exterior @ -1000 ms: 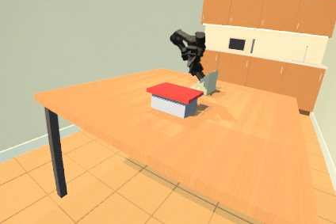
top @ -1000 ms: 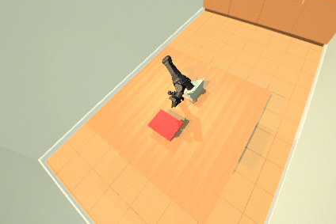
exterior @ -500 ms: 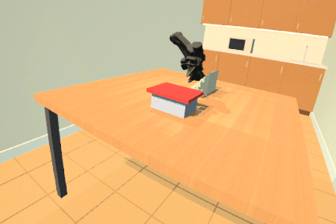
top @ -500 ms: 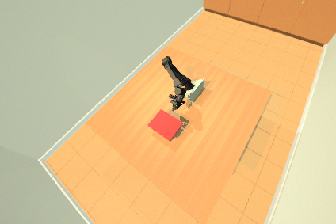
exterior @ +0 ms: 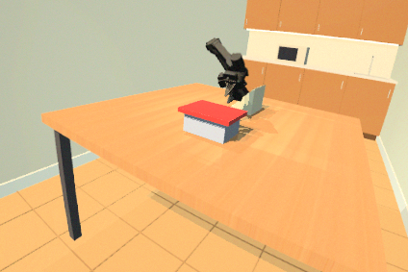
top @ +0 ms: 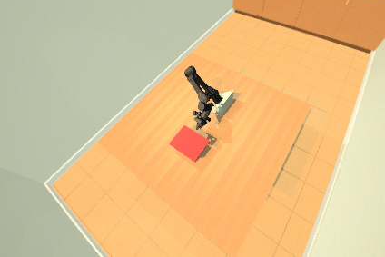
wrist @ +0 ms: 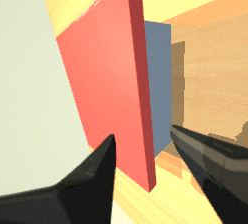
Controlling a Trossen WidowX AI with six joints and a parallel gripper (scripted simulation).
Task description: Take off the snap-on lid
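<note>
Now: gripper tip 11 cm short of the lid and 3 cm above it. The rest, counted from my gripper tip: storage box 11 cm ahead, 8 cm below.
</note>
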